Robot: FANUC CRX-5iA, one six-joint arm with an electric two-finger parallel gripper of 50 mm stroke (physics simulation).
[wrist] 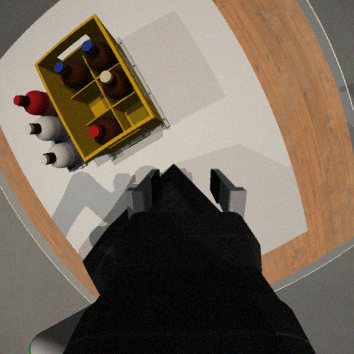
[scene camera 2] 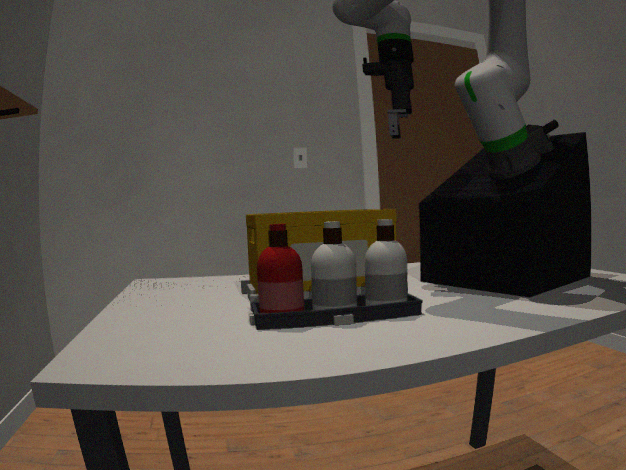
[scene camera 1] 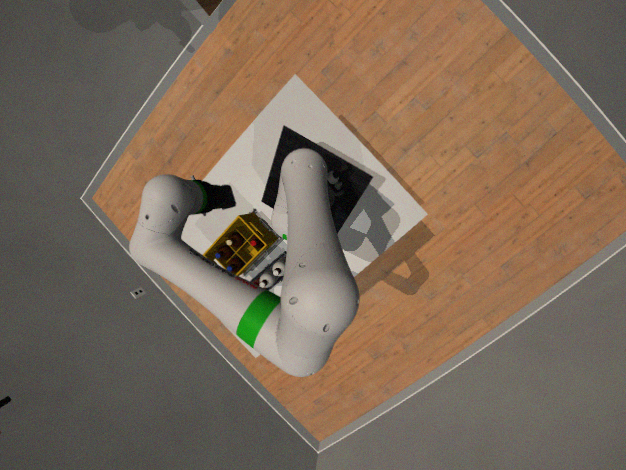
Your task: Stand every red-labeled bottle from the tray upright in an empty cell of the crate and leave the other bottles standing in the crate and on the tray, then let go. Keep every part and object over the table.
Labels:
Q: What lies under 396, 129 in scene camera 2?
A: My gripper.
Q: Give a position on a cream-capped bottle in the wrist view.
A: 115, 83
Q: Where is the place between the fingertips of my gripper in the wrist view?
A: At 184, 179

